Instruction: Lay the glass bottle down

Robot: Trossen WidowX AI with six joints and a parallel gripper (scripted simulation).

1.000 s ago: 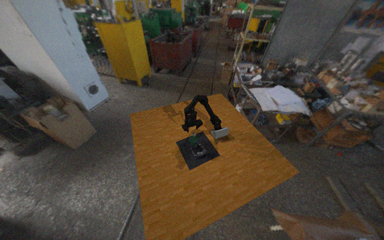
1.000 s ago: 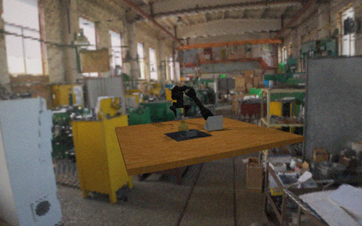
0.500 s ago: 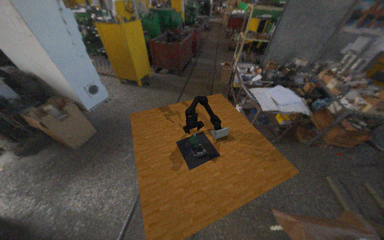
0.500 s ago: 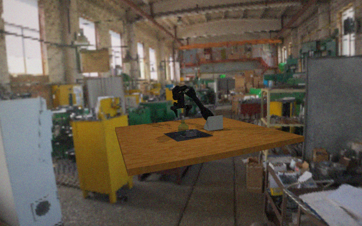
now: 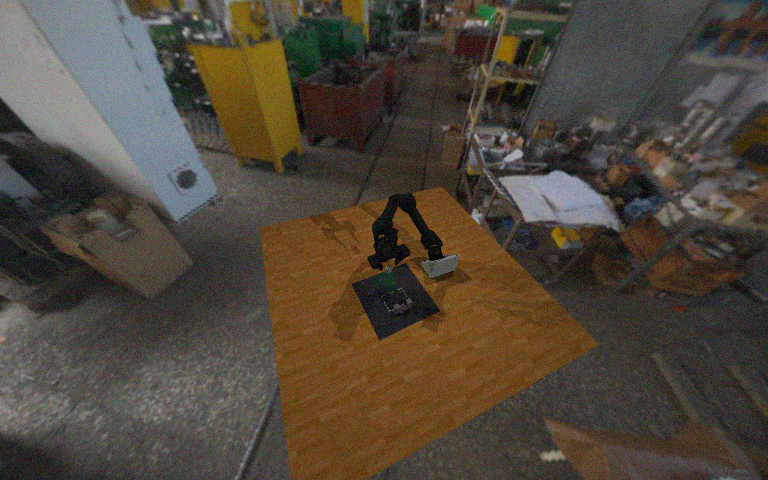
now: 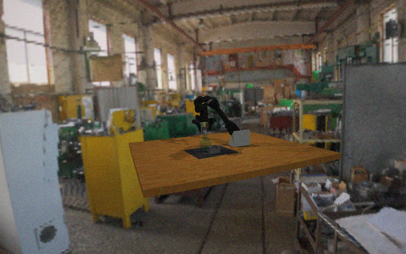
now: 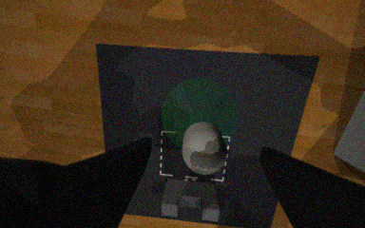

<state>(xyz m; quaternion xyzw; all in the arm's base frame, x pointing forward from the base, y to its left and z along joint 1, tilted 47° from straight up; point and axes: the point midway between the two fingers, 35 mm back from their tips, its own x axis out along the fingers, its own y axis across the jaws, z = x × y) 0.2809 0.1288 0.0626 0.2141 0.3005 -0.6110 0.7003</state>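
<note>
My gripper tip is 5 cm above the green glass bottle. Round my gripper tip: dark mat: 1 cm behind, 8 cm to the left, 14 cm below.
</note>
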